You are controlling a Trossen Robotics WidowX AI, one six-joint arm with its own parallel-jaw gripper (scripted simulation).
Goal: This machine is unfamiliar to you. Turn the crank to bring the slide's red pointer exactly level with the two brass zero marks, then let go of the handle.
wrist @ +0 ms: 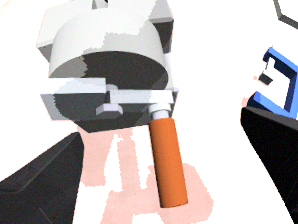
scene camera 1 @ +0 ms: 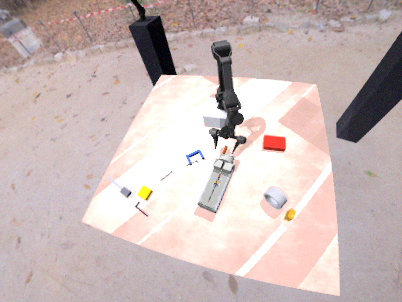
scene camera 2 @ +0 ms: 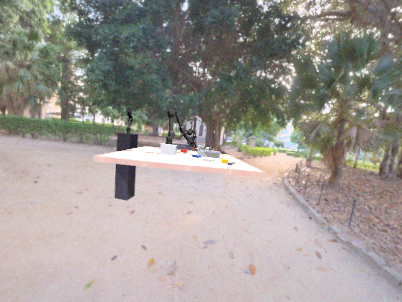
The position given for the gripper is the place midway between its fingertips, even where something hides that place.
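A grey slide machine [scene camera 1: 210, 199] is in view, and the wrist view shows the grey slide machine [wrist: 134, 52] too. The gripper [wrist: 164, 127] is open and holds nothing.
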